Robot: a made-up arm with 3 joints. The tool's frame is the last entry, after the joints.
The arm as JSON. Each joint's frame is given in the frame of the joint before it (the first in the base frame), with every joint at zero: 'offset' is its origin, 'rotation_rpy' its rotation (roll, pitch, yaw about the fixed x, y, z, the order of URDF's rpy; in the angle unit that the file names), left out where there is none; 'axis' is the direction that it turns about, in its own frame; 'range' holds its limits. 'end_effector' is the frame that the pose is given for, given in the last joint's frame.
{
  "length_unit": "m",
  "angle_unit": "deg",
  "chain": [
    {
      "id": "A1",
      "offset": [
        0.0,
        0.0,
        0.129
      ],
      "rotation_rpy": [
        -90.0,
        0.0,
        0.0
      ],
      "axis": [
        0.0,
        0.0,
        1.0
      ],
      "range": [
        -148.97,
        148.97
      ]
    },
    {
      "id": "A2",
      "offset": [
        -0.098,
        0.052,
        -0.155
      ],
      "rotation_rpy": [
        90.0,
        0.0,
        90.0
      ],
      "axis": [
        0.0,
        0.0,
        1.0
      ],
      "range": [
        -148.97,
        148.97
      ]
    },
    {
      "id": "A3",
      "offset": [
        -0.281,
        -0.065,
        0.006
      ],
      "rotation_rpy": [
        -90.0,
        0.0,
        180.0
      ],
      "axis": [
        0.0,
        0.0,
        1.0
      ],
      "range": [
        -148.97,
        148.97
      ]
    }
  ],
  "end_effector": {
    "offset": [
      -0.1,
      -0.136,
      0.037
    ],
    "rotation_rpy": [
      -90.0,
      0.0,
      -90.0
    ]
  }
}
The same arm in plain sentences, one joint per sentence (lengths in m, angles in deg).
The arm has three revolute joints in a row. What follows holds with every joint at zero, and every direction is one of the base frame's.
The first joint lies 0.1290 m along +z from the base frame's origin and turns about +y, from -148.97 to 148.97 deg.
The second joint lies 0.0980 m along -x and 0.1550 m along -y and 0.0520 m along -z from the first joint and turns about +x, from -148.97 to 148.97 deg.
The third joint lies 0.0060 m along +x and 0.0650 m along -y and 0.2810 m along +z from the second joint and turns about -y, from -148.97 to 148.97 deg.
The tool frame, which is the frame that the pose is given for, lies 0.1360 m along +x and 0.0370 m along -y and 0.1000 m along -z from the third joint; its axes are parallel to the base frame's.

